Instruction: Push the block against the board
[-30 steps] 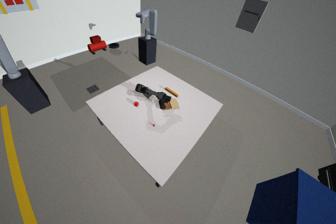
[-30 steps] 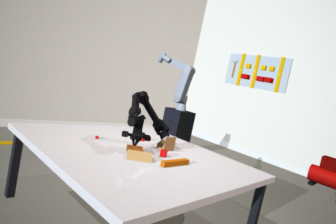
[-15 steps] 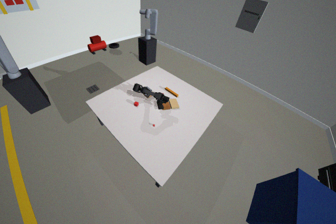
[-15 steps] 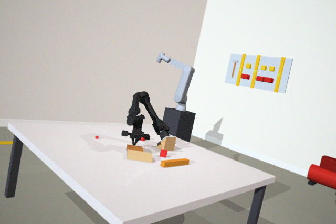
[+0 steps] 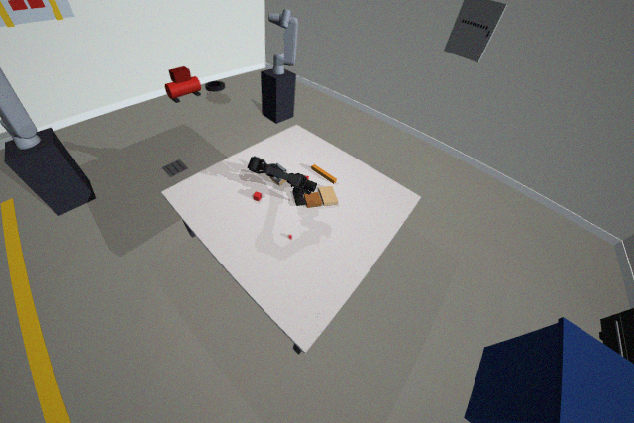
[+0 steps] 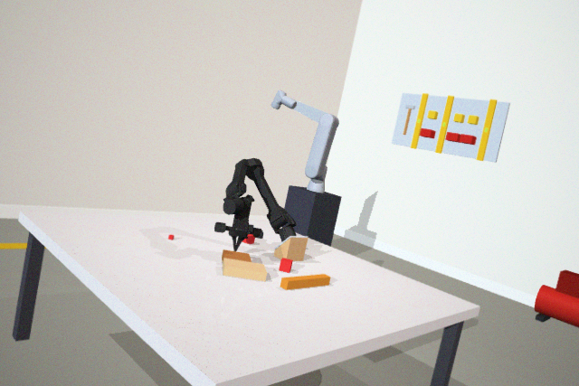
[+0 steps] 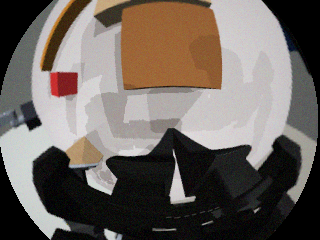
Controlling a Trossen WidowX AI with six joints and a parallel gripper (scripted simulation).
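Right now the brown square block is 9 cm to the left of my gripper tip and 6 cm ahead of it. Also, from my gripper tip: tan board (19 cm to the left, 10 cm ahead); then long thin orange bar (34 cm to the left, 7 cm behind); then tiny red cube (21 cm to the right, 17 cm ahead, 1 cm below).
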